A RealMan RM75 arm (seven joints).
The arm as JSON. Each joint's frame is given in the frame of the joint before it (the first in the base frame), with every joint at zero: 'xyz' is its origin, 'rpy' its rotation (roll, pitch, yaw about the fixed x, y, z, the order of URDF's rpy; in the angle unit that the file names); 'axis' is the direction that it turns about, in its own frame. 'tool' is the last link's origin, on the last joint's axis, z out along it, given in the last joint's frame.
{
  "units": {
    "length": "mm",
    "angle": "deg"
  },
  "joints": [
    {
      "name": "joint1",
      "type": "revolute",
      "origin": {
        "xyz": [
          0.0,
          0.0,
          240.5
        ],
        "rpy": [
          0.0,
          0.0,
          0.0
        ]
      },
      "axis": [
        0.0,
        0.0,
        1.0
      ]
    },
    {
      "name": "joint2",
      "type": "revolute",
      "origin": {
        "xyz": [
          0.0,
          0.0,
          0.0
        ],
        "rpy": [
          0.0,
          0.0,
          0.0
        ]
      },
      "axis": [
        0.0,
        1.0,
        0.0
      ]
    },
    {
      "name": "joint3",
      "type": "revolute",
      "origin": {
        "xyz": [
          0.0,
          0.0,
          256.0
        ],
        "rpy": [
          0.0,
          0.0,
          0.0
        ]
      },
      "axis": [
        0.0,
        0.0,
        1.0
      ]
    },
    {
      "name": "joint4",
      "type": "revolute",
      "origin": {
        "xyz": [
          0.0,
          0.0,
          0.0
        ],
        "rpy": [
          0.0,
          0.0,
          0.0
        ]
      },
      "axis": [
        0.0,
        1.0,
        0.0
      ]
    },
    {
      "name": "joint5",
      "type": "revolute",
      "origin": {
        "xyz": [
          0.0,
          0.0,
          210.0
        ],
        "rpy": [
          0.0,
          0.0,
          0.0
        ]
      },
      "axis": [
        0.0,
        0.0,
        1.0
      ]
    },
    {
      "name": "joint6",
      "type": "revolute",
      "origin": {
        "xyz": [
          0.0,
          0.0,
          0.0
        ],
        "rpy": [
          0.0,
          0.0,
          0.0
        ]
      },
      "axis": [
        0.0,
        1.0,
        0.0
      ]
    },
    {
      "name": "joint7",
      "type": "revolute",
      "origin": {
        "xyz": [
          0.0,
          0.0,
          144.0
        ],
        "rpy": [
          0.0,
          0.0,
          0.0
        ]
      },
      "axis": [
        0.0,
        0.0,
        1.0
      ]
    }
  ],
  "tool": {
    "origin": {
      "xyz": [
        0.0,
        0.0,
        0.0
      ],
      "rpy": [
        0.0,
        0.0,
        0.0
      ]
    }
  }
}
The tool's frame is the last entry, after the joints.
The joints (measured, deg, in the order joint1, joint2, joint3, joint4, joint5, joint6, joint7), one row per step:
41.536, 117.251, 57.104, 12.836, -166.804, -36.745, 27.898
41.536, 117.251, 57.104, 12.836, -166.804, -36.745, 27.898
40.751, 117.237, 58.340, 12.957, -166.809, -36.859, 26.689
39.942, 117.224, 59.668, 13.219, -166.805, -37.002, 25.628
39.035, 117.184, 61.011, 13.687, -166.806, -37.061, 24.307
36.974, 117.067, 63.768, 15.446, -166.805, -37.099, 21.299
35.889, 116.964, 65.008, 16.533, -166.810, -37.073, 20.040
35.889, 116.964, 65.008, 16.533, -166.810, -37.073, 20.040
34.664, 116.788, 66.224, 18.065, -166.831, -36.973, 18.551
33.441, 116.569, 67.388, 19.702, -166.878, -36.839, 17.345
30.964, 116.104, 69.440, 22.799, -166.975, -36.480, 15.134
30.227, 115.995, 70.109, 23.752, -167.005, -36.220, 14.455
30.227, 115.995, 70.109, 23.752, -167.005, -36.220, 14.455
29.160, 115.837, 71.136, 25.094, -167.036, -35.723, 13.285
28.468, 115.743, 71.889, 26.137, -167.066, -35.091, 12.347
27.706, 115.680, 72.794, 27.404, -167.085, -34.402, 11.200
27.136, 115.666, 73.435, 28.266, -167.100, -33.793, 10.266
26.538, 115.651, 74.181, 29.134, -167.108, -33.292, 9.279
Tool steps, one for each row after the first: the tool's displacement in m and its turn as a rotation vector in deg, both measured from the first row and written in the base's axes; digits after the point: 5 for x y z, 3 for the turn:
0.00000, 0.00000, 0.00000, 0.000, 0.000, 0.000
0.00483, -0.00137, 0.00272, 0.995, -0.146, -0.500
0.00905, -0.00262, 0.00556, 2.045, -0.028, -1.036
0.01319, -0.00402, 0.00850, 3.147, -0.089, -1.460
0.01920, -0.00668, 0.01465, 5.535, -0.150, -1.875
0.02178, -0.00800, 0.01794, 6.679, -0.048, -2.088
0.02178, -0.00800, 0.01794, 6.679, -0.048, -2.088
0.02339, -0.00910, 0.02179, 7.924, -0.041, -2.024
0.02469, -0.00996, 0.02614, 9.160, 0.122, -2.006
0.02886, -0.01244, 0.03526, 11.488, 0.151, -2.178
0.03026, -0.01313, 0.03804, 12.189, 0.096, -2.348
0.03026, -0.01313, 0.03804, 12.189, 0.096, -2.348
0.03288, -0.01414, 0.04234, 13.238, -0.229, -2.672
0.03441, -0.01443, 0.04523, 13.917, -0.628, -2.951
0.03538, -0.01451, 0.04859, 14.754, -1.044, -3.160
0.03665, -0.01489, 0.05069, 15.287, -1.516, -3.414
0.03800, -0.01523, 0.05340, 15.958, -1.958, -3.642

